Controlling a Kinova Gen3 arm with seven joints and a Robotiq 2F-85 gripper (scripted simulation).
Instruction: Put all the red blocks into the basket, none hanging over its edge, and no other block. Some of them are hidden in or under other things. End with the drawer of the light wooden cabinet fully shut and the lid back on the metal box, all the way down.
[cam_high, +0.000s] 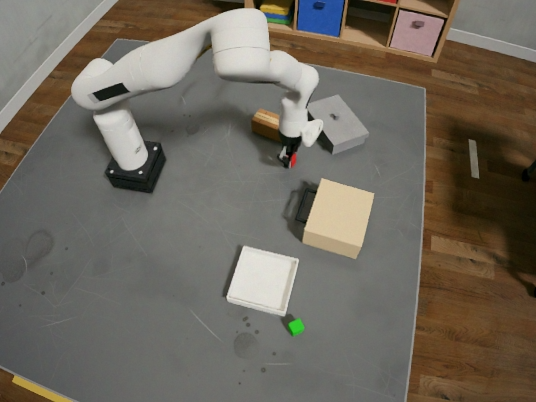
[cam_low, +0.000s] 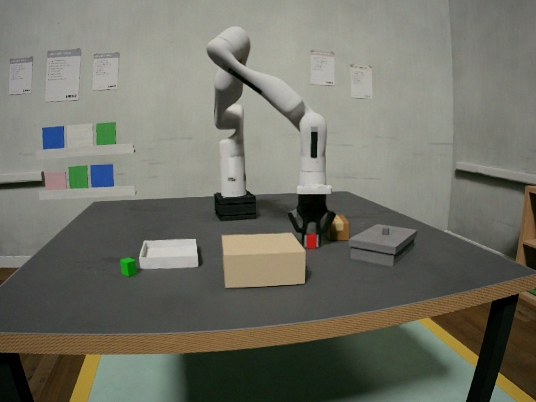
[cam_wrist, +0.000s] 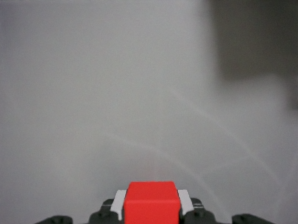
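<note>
Right now the white basket is 100 mm ahead of my hand, 370 mm to the right of it and 10 mm below it. Round my hand: blue block (130 mm behind, 90 mm to the left); cardboard box (110 mm behind, 90 mm to the left, 20 mm above); metal box (70 mm ahead, 190 mm to the left, 10 mm above).
</note>
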